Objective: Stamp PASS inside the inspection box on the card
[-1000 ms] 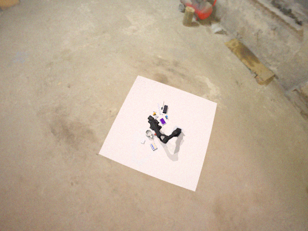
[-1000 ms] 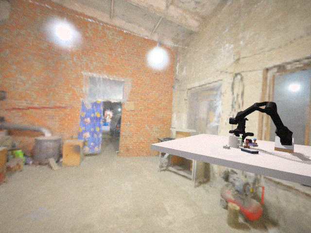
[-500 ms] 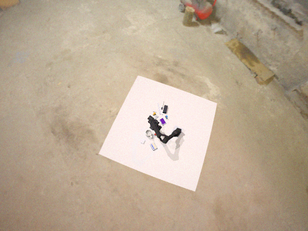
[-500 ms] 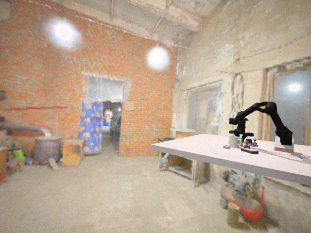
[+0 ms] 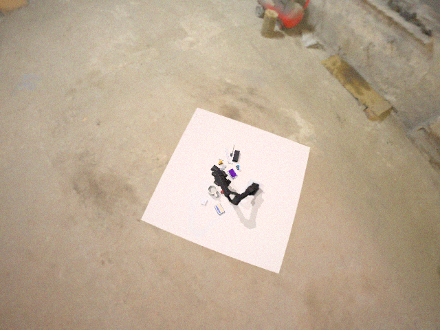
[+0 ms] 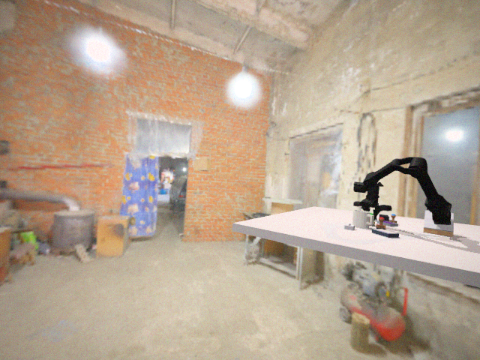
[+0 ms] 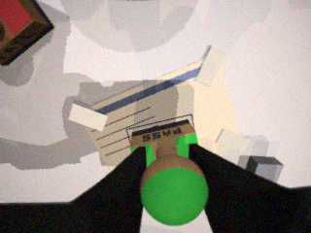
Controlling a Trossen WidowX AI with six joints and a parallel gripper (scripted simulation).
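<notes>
The pass stamp lies right at my gripper tip. From my gripper tip the other things lie so: cream card 30 mm below; red stamp 90 mm to the left, 60 mm behind, 10 mm below; grey bar 110 mm to the right, 40 mm ahead, 20 mm below.
</notes>
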